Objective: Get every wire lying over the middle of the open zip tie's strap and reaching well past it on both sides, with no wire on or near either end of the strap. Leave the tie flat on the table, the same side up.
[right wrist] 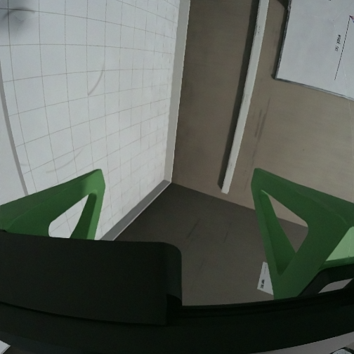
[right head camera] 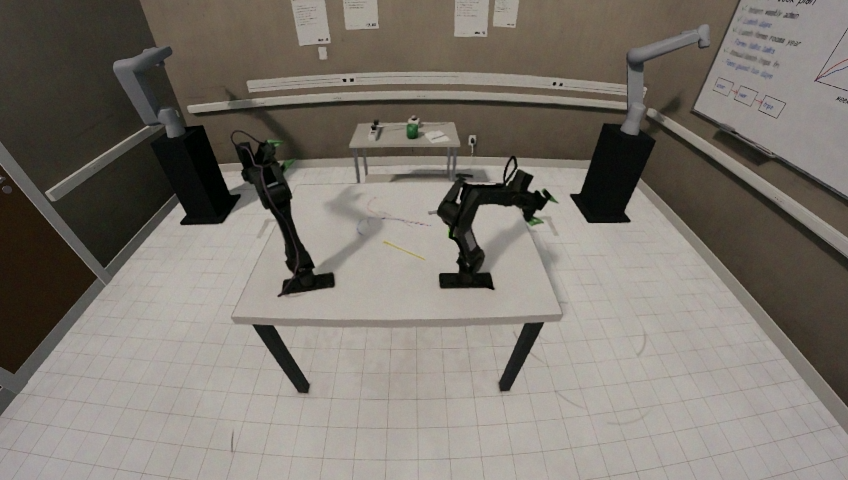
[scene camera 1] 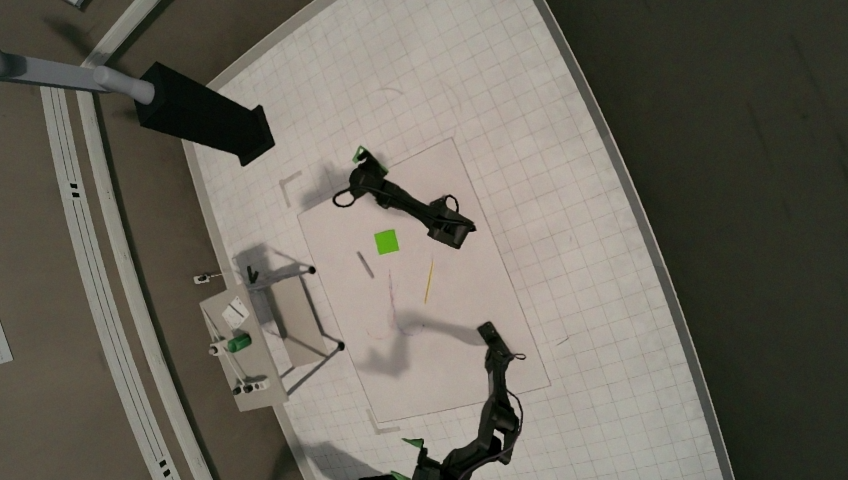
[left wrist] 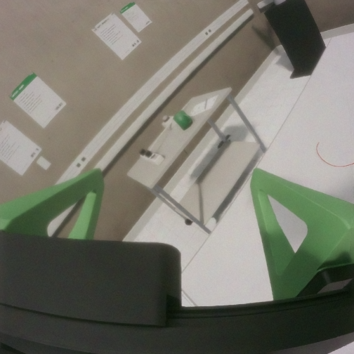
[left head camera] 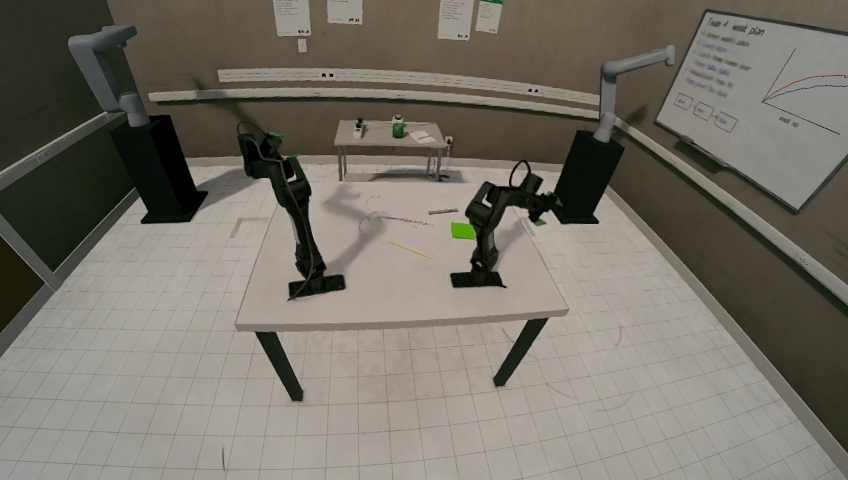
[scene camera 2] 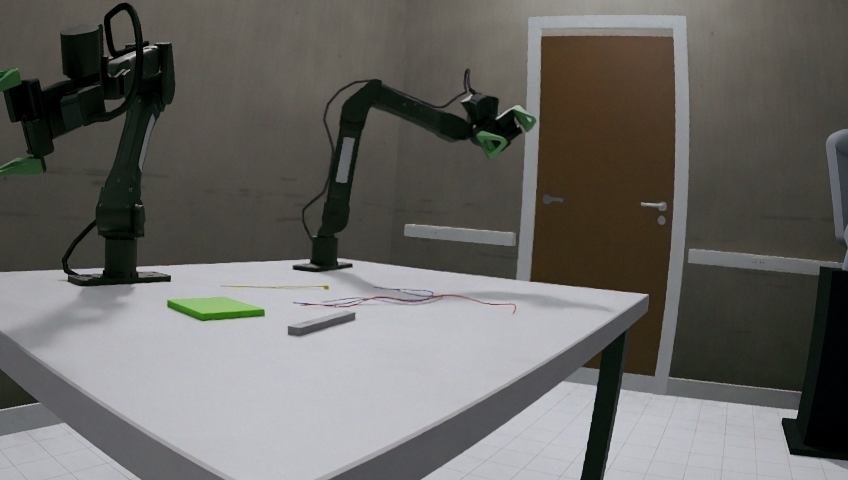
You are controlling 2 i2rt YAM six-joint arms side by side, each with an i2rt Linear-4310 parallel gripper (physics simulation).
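Pixels of known places: left gripper, fingertip midpoint: [right head camera: 289,150] [scene camera 1: 396,454] [left head camera: 291,145] [scene camera 2: 520,129]; right gripper, fingertip midpoint: [right head camera: 550,212] [scene camera 1: 367,154] [left head camera: 553,214]; left arm's base at its link origin: [right head camera: 308,284] [scene camera 1: 495,343] [left head camera: 317,286] [scene camera 2: 323,268]; right arm's base at its link origin: [right head camera: 465,281] [left head camera: 476,280] [scene camera 2: 120,281].
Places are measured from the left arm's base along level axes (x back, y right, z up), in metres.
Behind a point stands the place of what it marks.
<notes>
The yellow zip tie [left head camera: 411,250] {x -0.105, y 0.394, z 0.002 m} [right head camera: 404,250] {x -0.104, y 0.395, z 0.003 m} [scene camera 1: 429,280] {x -0.099, y 0.398, z 0.002 m} [scene camera 2: 273,287] {x -0.103, y 0.393, z 0.002 m} lies open and straight on the table, between the arm bases; its small head shows at its right end in scene camera 2. Thin red and blue wires [left head camera: 404,220] [scene camera 1: 391,295] [scene camera 2: 443,295] lie beyond it, bunched at one end and fanning into curls at the other. No wire lies over the strap. My left gripper [left head camera: 284,147] {x -0.447, y -0.028, z 0.350 m} [scene camera 2: 508,131] {x -0.447, y -0.028, z 0.350 m} [left wrist: 176,176] is open and empty, high beyond the table's side. My right gripper [left head camera: 548,211] {x 0.028, y 0.950, z 0.208 m} [scene camera 2: 13,123] [right wrist: 177,176] is open and empty, raised beyond the opposite side.
A flat bright green square [left head camera: 462,230] {x -0.171, y 0.658, z 0.010 m} [scene camera 1: 386,242] {x -0.173, y 0.660, z 0.009 m} [scene camera 2: 215,308] {x -0.194, y 0.685, z 0.010 m} and a grey bar [left head camera: 443,211] {x -0.326, y 0.627, z 0.009 m} [scene camera 1: 365,264] {x -0.327, y 0.631, z 0.009 m} [scene camera 2: 321,322] {x -0.337, y 0.649, z 0.009 m} lie on the table [left head camera: 380,297] {x 0.102, y 0.213, z 0.000 m} near the wires' bunched end. In the right head camera the right arm mostly hides the square. A small side table [left head camera: 380,137] stands at the wall.
</notes>
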